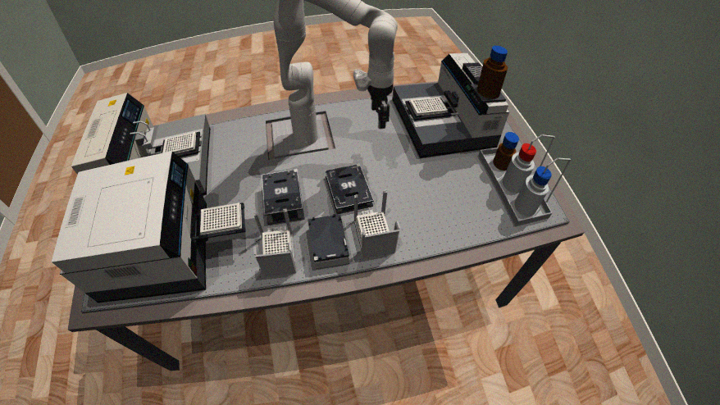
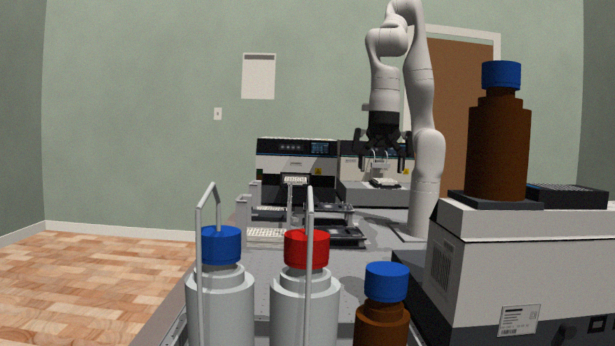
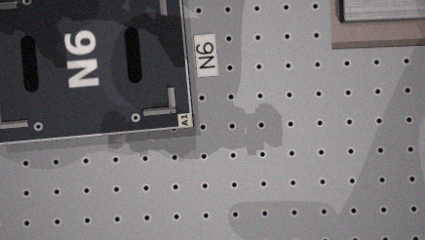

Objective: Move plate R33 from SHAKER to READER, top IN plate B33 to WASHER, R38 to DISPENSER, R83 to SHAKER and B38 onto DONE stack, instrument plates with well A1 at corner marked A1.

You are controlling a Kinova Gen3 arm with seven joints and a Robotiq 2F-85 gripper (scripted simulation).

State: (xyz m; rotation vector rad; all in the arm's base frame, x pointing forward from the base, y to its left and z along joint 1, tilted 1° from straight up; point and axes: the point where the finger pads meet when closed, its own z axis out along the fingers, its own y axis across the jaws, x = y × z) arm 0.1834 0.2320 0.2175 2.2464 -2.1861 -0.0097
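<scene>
Right now my hand is 24 cm to the right of the dispenser nest, 19 cm past it and 14 cm above it. From my hand the other things lie so: regrip nest RG: 33 cm to the right, 16 cm below, 11 cm ahead; then recovery nest N6: 19 cm below, 11 cm to the right, 10 cm ahead; then brown bottle: 43 cm to the left, 9 cm behind, 7 cm above.
</scene>
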